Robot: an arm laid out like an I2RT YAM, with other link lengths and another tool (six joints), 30 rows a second.
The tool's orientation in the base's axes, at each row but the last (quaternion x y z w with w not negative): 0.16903, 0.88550, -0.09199, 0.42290; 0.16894, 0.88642, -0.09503, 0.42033; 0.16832, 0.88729, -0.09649, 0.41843; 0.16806, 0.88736, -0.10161, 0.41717; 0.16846, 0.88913, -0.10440, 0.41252; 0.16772, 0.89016, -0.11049, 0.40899; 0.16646, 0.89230, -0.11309, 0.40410; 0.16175, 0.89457, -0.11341, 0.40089; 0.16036, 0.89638, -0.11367, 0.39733; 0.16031, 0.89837, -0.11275, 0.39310; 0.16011, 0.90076, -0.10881, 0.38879
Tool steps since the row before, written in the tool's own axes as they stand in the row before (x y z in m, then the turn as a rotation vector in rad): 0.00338, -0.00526, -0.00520, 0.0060, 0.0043, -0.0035; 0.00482, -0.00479, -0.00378, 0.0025, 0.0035, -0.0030; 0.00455, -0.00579, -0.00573, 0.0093, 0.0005, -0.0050; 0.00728, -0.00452, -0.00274, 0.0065, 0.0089, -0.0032; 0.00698, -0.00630, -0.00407, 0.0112, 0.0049, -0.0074; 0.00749, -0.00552, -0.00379, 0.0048, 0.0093, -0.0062; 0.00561, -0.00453, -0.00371, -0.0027, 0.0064, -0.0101; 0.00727, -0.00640, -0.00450, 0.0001, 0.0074, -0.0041; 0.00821, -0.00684, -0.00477, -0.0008, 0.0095, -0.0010; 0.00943, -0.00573, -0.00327, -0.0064, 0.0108, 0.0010; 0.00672, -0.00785, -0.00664, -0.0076, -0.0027, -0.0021
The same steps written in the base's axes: -0.00769, -0.00253, 0.00072, -0.0044, 0.0064, -0.0026; -0.00735, -0.00220, -0.00124, -0.0023, 0.0047, -0.0002; -0.00896, -0.00257, 0.00027, -0.0089, 0.0040, -0.0041; -0.00800, -0.00174, -0.00373, -0.0027, 0.0106, -0.0034; -0.00948, -0.00299, -0.00248, -0.0100, 0.0093, -0.0041; -0.00933, -0.00225, -0.00297, -0.0036, 0.0116, -0.0003; -0.00776, -0.00176, -0.00155, -0.0027, 0.0087, 0.0082; -0.01005, -0.00296, -0.00207, 0.0000, 0.0082, 0.0021; -0.01100, -0.00311, -0.00248, 0.0034, 0.0089, 0.0005; -0.01038, -0.00233, -0.00439, 0.0088, 0.0084, 0.0033; -0.01169, -0.00376, 0.00010, 0.0025, -0.0034, 0.0072
